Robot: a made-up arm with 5 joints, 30 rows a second.
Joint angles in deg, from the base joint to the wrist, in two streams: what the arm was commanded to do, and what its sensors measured. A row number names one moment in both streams.
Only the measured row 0 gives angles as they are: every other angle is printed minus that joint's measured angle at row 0.
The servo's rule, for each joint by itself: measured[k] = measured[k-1] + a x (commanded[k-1-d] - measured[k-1]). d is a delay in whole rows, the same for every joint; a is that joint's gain. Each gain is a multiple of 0.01, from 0.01 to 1. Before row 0 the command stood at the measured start. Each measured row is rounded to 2 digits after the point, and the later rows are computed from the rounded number. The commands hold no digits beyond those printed.
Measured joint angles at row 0:
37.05, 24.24, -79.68, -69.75, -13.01
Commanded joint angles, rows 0 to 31:
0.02, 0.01, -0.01, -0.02, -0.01
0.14, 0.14, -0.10, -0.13, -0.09
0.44, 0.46, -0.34, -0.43, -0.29
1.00, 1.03, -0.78, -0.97, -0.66
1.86, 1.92, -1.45, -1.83, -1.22
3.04, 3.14, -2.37, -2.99, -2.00
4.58, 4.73, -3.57, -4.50, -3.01
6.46, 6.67, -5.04, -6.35, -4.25
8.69, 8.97, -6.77, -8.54, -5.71
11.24, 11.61, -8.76, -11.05, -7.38
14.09, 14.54, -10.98, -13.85, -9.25
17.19, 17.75, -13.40, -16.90, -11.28
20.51, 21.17, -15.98, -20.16, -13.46
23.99, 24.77, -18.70, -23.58, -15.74
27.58, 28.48, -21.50, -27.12, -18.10
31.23, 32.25, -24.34, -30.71, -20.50
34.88, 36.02, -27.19, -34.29, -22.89
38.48, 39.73, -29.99, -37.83, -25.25
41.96, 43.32, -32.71, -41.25, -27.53
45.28, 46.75, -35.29, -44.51, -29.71
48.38, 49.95, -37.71, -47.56, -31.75
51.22, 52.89, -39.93, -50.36, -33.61
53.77, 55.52, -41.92, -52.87, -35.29
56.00, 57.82, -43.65, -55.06, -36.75
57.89, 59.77, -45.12, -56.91, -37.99
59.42, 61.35, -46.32, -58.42, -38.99
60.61, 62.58, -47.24, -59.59, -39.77
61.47, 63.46, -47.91, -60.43, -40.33
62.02, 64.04, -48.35, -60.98, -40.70
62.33, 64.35, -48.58, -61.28, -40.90
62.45, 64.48, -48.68, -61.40, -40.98
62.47, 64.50, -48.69, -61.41, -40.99
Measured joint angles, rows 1 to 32:
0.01, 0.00, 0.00, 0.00, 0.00
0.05, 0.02, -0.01, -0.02, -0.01
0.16, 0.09, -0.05, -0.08, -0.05
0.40, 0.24, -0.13, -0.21, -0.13
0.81, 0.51, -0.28, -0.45, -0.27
1.43, 0.93, -0.51, -0.83, -0.49
2.31, 1.54, -0.85, -1.38, -0.82
3.47, 2.36, -1.31, -2.13, -1.27
4.93, 3.42, -1.91, -3.09, -1.85
6.70, 4.73, -2.66, -4.28, -2.57
8.77, 6.30, -3.58, -5.72, -3.44
11.13, 8.13, -4.66, -7.40, -4.46
13.76, 10.22, -5.91, -9.31, -5.63
16.62, 12.55, -7.32, -11.45, -6.94
19.69, 15.10, -8.88, -13.80, -8.39
22.92, 17.84, -10.58, -16.34, -9.96
26.27, 20.75, -12.41, -19.03, -11.64
29.69, 23.79, -14.34, -21.85, -13.41
33.13, 26.91, -16.36, -24.76, -15.25
36.53, 30.08, -18.44, -27.72, -17.13
39.85, 33.26, -20.56, -30.70, -19.03
43.03, 36.40, -22.69, -33.65, -20.93
46.04, 39.46, -24.81, -36.53, -22.80
48.83, 42.40, -26.88, -39.31, -24.61
51.37, 45.18, -28.89, -41.95, -26.35
53.62, 47.77, -30.81, -44.42, -27.99
55.58, 50.14, -32.62, -46.70, -29.52
57.23, 52.27, -34.30, -48.76, -30.93
58.57, 54.15, -35.85, -50.59, -32.20
59.62, 55.78, -37.25, -52.19, -33.33
60.41, 57.17, -38.51, -53.57, -34.32
60.99, 58.34, -39.63, -54.75, -35.19
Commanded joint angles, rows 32 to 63:
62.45, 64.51, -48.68, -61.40, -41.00
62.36, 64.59, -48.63, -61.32, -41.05
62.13, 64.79, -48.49, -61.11, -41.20
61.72, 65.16, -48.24, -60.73, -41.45
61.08, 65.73, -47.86, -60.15, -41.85
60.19, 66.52, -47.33, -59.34, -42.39
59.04, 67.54, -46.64, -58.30, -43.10
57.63, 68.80, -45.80, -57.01, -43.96
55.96, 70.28, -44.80, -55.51, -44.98
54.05, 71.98, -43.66, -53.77, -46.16
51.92, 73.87, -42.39, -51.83, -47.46
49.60, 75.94, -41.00, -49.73, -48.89
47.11, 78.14, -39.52, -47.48, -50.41
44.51, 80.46, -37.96, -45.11, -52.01
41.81, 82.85, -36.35, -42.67, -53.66
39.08, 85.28, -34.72, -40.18, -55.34
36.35, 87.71, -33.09, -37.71, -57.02
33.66, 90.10, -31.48, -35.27, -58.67
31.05, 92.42, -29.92, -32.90, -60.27
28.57, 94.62, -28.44, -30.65, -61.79
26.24, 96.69, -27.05, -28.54, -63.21
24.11, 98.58, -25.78, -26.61, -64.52
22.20, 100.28, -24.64, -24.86, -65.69
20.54, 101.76, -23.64, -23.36, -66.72
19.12, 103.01, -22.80, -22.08, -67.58
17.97, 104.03, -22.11, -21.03, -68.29
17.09, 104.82, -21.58, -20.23, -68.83
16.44, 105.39, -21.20, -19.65, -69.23
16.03, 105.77, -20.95, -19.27, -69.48
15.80, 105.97, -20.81, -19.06, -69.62
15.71, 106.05, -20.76, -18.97, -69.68
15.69, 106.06, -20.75, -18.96, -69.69
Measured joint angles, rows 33 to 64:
61.40, 59.33, -40.63, -55.75, -35.95
61.67, 60.17, -41.51, -56.59, -36.61
61.80, 60.91, -42.28, -57.27, -37.21
61.78, 61.59, -42.94, -57.79, -37.76
61.58, 62.25, -43.48, -58.14, -38.29
61.19, 62.93, -43.90, -58.32, -38.82
60.59, 63.67, -44.20, -58.32, -39.38
59.76, 64.49, -44.38, -58.12, -39.98
58.70, 65.42, -44.43, -57.73, -40.63
57.40, 66.47, -44.35, -57.14, -41.35
55.87, 67.65, -44.13, -56.34, -42.14
54.11, 68.98, -43.79, -55.35, -43.02
52.15, 70.45, -43.32, -54.17, -43.98
50.01, 72.05, -42.73, -52.81, -45.02
47.71, 73.78, -42.03, -51.29, -46.14
45.29, 75.62, -41.23, -49.62, -47.34
42.79, 77.55, -40.33, -47.83, -48.60
40.23, 79.56, -39.36, -45.95, -49.91
37.66, 81.62, -38.32, -43.99, -51.26
35.11, 83.70, -37.23, -41.99, -52.63
32.63, 85.78, -36.11, -39.97, -54.01
30.24, 87.83, -34.97, -37.97, -55.38
27.99, 89.82, -33.83, -36.00, -56.72
25.90, 91.73, -32.71, -34.10, -58.02
24.00, 93.53, -31.62, -32.30, -59.26
22.31, 95.21, -30.57, -30.61, -60.43
20.85, 96.75, -29.58, -29.05, -61.52
19.62, 98.13, -28.66, -27.64, -62.52
18.61, 99.35, -27.81, -26.38, -63.42
17.82, 100.41, -27.04, -25.28, -64.23
17.23, 101.31, -26.35, -24.33, -64.94
16.80, 102.07, -25.73, -23.52, -65.56

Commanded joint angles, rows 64 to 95:
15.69, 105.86, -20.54, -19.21, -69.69
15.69, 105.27, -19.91, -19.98, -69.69
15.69, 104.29, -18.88, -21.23, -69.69
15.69, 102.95, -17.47, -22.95, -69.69
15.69, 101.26, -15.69, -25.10, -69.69
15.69, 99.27, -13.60, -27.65, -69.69
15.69, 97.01, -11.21, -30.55, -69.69
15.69, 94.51, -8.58, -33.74, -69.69
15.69, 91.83, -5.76, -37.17, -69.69
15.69, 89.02, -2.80, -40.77, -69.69
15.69, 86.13, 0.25, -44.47, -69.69
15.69, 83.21, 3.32, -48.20, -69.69
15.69, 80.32, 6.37, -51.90, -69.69
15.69, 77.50, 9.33, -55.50, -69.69
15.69, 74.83, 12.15, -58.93, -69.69
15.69, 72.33, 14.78, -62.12, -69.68
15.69, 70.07, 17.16, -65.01, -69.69
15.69, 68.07, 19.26, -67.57, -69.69
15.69, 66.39, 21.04, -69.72, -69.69
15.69, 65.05, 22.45, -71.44, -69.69
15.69, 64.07, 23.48, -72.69, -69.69
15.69, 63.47, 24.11, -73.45, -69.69
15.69, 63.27, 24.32, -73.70, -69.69
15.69, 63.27, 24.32, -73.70, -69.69
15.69, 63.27, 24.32, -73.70, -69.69
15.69, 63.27, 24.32, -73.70, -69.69
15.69, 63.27, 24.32, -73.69, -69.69
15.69, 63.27, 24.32, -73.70, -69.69
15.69, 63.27, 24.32, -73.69, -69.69
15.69, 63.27, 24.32, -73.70, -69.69
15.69, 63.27, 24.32, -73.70, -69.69
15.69, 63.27, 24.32, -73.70, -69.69
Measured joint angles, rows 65 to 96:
16.49, 102.68, -25.16, -22.87, -66.10
16.27, 103.09, -24.58, -22.44, -66.57
16.11, 103.28, -23.95, -22.26, -66.98
15.99, 103.23, -23.24, -22.36, -67.33
15.91, 102.91, -22.41, -22.77, -67.64
15.85, 102.33, -21.44, -23.50, -67.91
15.81, 101.48, -20.31, -24.56, -68.14
15.78, 100.36, -19.02, -25.94, -68.34
15.75, 99.00, -17.56, -27.62, -68.52
15.73, 97.40, -15.94, -29.59, -68.67
15.72, 95.60, -14.16, -31.82, -68.80
15.71, 93.62, -12.24, -34.28, -68.92
15.70, 91.49, -10.19, -36.92, -69.02
15.70, 89.25, -8.04, -39.71, -69.11
15.70, 86.94, -5.82, -42.59, -69.19
15.70, 84.60, -3.55, -45.52, -69.25
15.70, 82.28, -1.27, -48.44, -69.31
15.70, 80.01, 0.99, -51.31, -69.36
15.70, 77.83, 3.20, -54.07, -69.40
15.70, 75.79, 5.32, -56.68, -69.44
15.70, 73.91, 7.32, -59.08, -69.47
15.70, 72.24, 9.17, -61.24, -69.50
15.70, 70.80, 10.84, -63.11, -69.52
15.70, 69.60, 12.32, -64.70, -69.54
15.70, 68.59, 13.64, -66.05, -69.56
15.70, 67.74, 14.81, -67.20, -69.58
15.70, 67.02, 15.86, -68.17, -69.59
15.70, 66.42, 16.79, -69.00, -69.60
15.70, 65.92, 17.62, -69.70, -69.61
15.70, 65.50, 18.36, -70.30, -69.62
15.70, 65.14, 19.02, -70.81, -69.63
15.70, 64.84, 19.60, -71.24, -69.64

